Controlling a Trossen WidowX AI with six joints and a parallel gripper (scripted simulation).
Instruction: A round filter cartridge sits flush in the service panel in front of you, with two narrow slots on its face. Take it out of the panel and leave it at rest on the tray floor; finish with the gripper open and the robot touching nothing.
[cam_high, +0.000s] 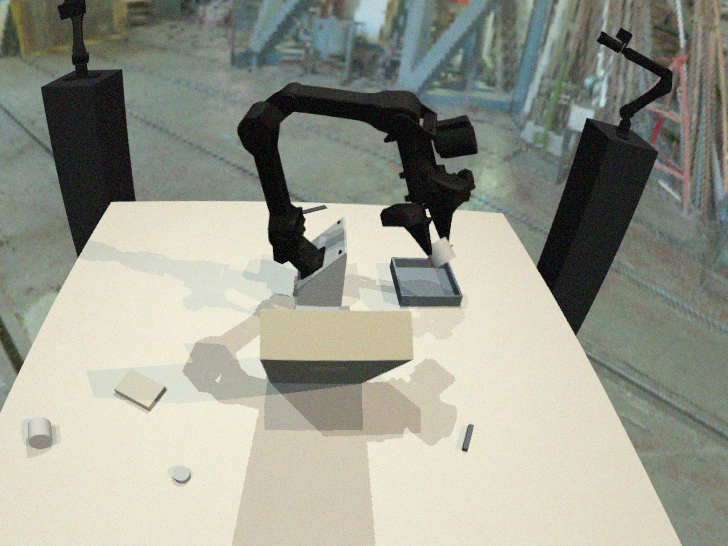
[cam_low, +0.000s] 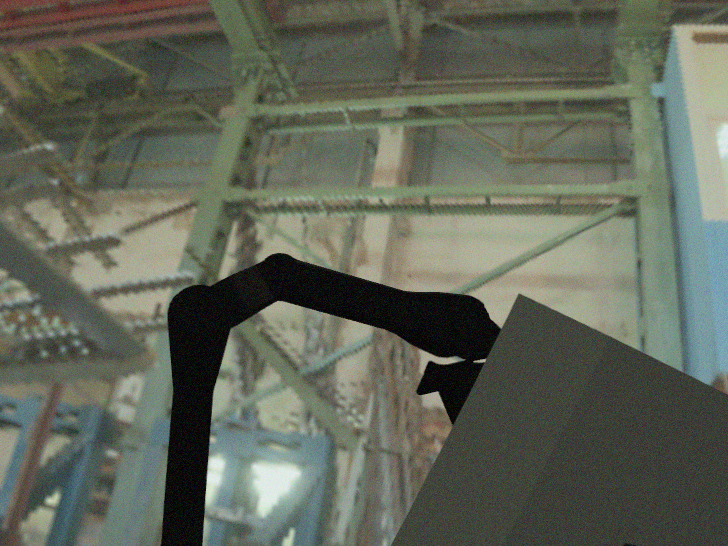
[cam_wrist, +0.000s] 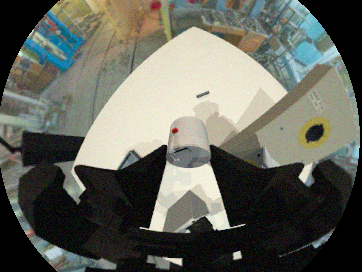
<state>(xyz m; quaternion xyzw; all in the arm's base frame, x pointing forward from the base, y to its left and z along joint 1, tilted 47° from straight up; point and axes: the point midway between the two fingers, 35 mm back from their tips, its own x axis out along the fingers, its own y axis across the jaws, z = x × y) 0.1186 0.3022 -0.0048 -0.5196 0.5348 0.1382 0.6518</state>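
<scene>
Now: the blue-grey tray 250 mm behind my gripper tip, 50 mm to the left of it and 270 mm below it. Round my gripper tip: round filter cartridge (right at my gripper tip); then small disc (350 mm ahead, 400 mm to the right, 270 mm below); then dark bar (210 mm ahead, 100 mm to the left, 270 mm below).
</scene>
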